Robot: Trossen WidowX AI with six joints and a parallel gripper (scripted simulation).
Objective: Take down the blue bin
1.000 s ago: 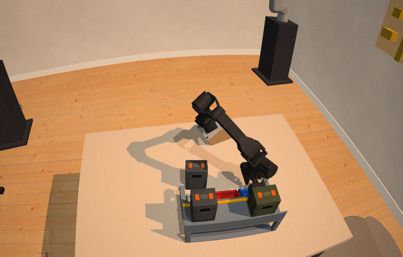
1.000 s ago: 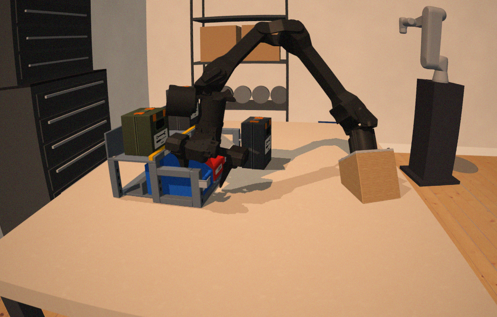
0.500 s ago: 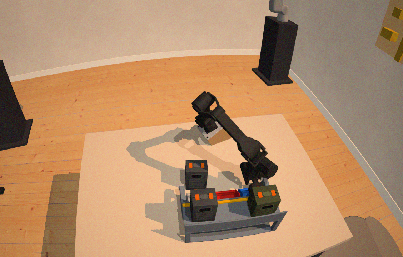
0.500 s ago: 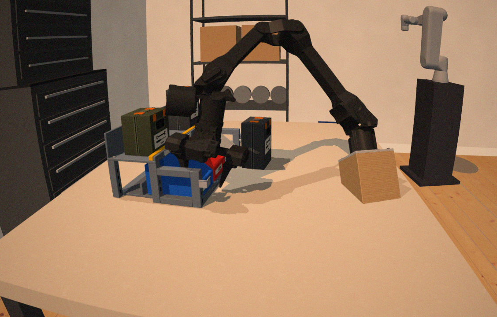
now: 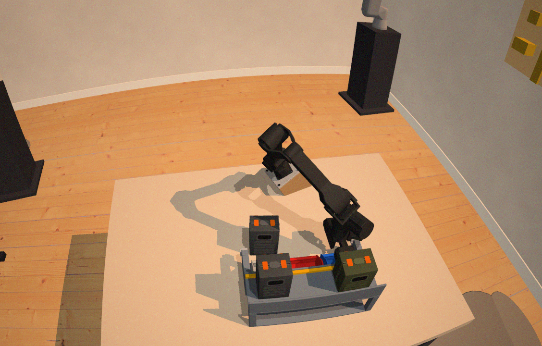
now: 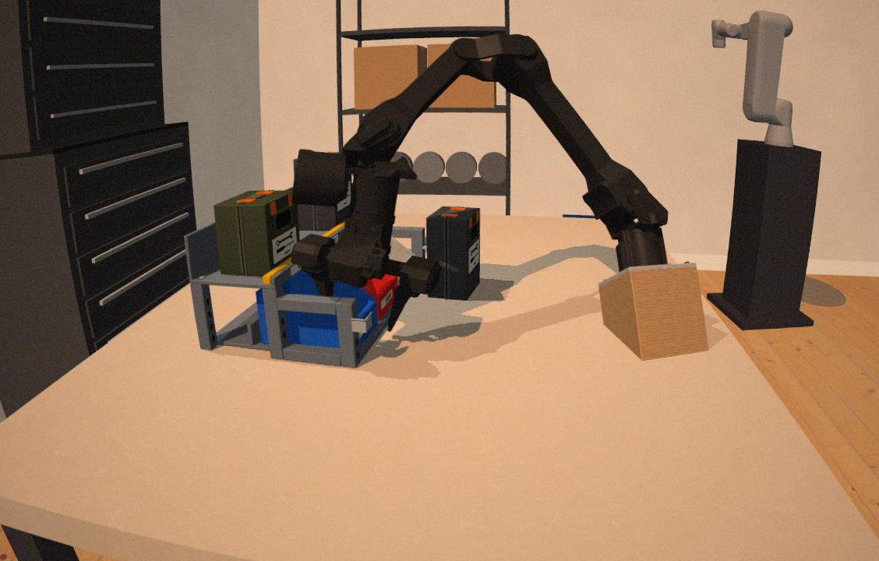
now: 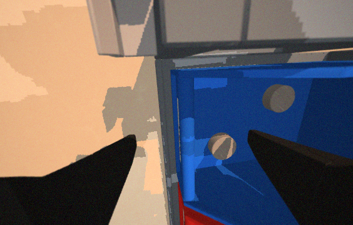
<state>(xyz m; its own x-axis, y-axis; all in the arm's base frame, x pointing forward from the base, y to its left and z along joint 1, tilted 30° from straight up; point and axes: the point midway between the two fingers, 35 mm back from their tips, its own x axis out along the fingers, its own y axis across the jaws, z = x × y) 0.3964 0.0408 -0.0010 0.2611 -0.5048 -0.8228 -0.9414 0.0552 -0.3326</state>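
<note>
Now: hand 6 cm short of the blue open bin, 1 cm to the left of it and 2 cm above it. Also, from my hand: red bin 4 cm ahead, 12 cm to the right, 2 cm below; yellow rail 7 cm ahead, 13 cm to the right, 5 cm above; green case 14 cm ahead, 3 cm to the right, 9 cm above.
</note>
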